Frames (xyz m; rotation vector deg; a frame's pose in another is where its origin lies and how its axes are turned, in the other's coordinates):
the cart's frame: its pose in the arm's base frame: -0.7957 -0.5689 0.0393 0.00 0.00 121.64
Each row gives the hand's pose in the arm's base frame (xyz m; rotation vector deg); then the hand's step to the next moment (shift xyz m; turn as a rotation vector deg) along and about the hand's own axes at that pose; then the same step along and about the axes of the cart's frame.
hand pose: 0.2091 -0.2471 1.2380 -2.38 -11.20 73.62
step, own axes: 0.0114 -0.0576 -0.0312 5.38 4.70 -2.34
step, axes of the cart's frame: -0.0356 -0.0520 -0.0212 7.05 -1.26 -2.30
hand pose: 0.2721 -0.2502 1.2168 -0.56 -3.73 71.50
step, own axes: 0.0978 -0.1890 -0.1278 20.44 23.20 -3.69
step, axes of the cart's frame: -0.0829 -0.2037 -0.1151 30.89 -1.04 -3.78
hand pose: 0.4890 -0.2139 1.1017 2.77 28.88 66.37
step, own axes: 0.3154 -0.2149 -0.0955 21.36 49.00 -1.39
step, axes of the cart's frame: 0.0170 -0.2951 -0.2596 52.12 10.61 5.45
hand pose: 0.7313 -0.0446 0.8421 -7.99 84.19 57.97
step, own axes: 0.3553 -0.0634 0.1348 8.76 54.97 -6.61
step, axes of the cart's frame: 0.1496 -0.1701 -0.3117 49.89 17.89 18.25
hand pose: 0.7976 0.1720 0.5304 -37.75 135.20 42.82
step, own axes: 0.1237 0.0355 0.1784 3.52 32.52 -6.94
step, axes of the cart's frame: 0.1123 -0.0175 -0.1883 28.23 11.29 13.92
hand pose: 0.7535 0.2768 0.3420 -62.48 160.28 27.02
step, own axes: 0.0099 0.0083 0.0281 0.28 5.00 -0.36
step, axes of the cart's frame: 0.0142 0.0070 -0.0266 4.58 1.37 1.52
